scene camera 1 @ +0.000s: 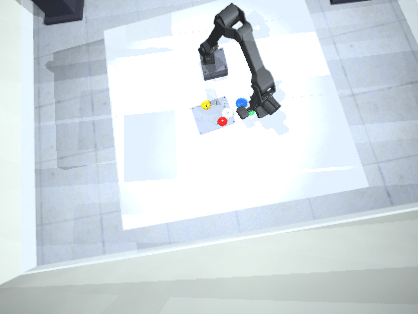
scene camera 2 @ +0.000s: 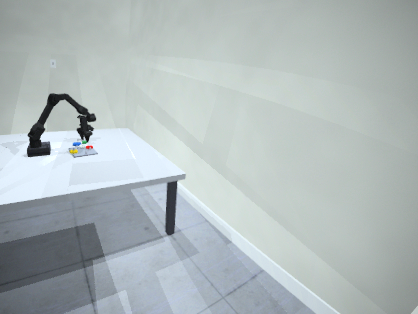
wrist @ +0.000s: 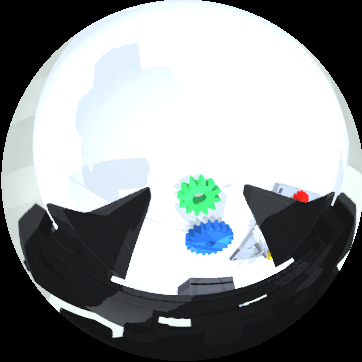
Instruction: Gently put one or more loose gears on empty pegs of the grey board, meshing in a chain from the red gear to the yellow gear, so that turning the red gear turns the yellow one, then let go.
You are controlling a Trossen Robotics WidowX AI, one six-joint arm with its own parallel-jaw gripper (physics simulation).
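Seen in the pictures: gripper, fingertip midpoint: [scene camera 1: 252, 112] [scene camera 2: 85, 141] [wrist: 198, 190]; arm's base at its link origin: [scene camera 1: 208, 59] [scene camera 2: 35, 146].
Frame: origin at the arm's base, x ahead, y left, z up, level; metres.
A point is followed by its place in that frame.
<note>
My gripper [scene camera 1: 251, 112] @(x 0.321, y 0.223, z -0.041 m) [scene camera 2: 86, 139] @(x 0.321, y 0.223, z -0.041 m) [wrist: 198, 190] @(x 0.321, y 0.223, z -0.041 m) is open and empty, its fingers apart above a loose green gear [scene camera 1: 251, 113] @(x 0.327, y 0.220, z -0.039 m) [scene camera 2: 84, 142] @(x 0.315, y 0.206, z -0.045 m) [wrist: 210, 194] @(x 0.323, y 0.212, z -0.039 m), which shows between the fingertips in the wrist view. A larger loose blue gear [scene camera 1: 241, 102] @(x 0.254, y 0.171, z -0.046 m) [scene camera 2: 76, 144] @(x 0.258, y 0.140, z -0.040 m) [wrist: 210, 235] @(x 0.274, y 0.180, z -0.039 m) lies beside the green one, off the board. The grey board [scene camera 1: 207, 124] @(x 0.368, y -0.028, z -0.048 m) [scene camera 2: 86, 153] [wrist: 244, 250] @(x 0.244, y 0.079, z -0.048 m) carries the red gear [scene camera 1: 222, 121] @(x 0.365, y 0.057, z -0.027 m) [scene camera 2: 89, 147] [wrist: 301, 196] @(x 0.376, y 0.073, z -0.036 m), the yellow gear [scene camera 1: 206, 105] @(x 0.263, y -0.027, z -0.029 m) [scene camera 2: 73, 151] @(x 0.254, y -0.051, z -0.033 m) [wrist: 270, 255] @(x 0.247, y -0.007, z -0.033 m) and a white gear [scene camera 1: 227, 113] @(x 0.320, y 0.093, z -0.031 m) close beside the red one. The right finger hides part of the board in the wrist view.
The arm's dark base [scene camera 1: 215, 70] @(x 0.075, y 0.034, z 0.002 m) [scene camera 2: 39, 149] @(x 0.032, y -0.043, z -0.010 m) [wrist: 206, 286] @(x 0.081, y 0.058, z -0.027 m) stands on the white table [scene camera 1: 280, 160] @(x 0.594, y 0.353, z -0.056 m) [scene camera 2: 125, 162] @(x 0.598, y -0.269, z -0.056 m), behind the board and the blue gear. The table's front corner and a dark leg [scene camera 2: 171, 210] show in scene camera 2.
</note>
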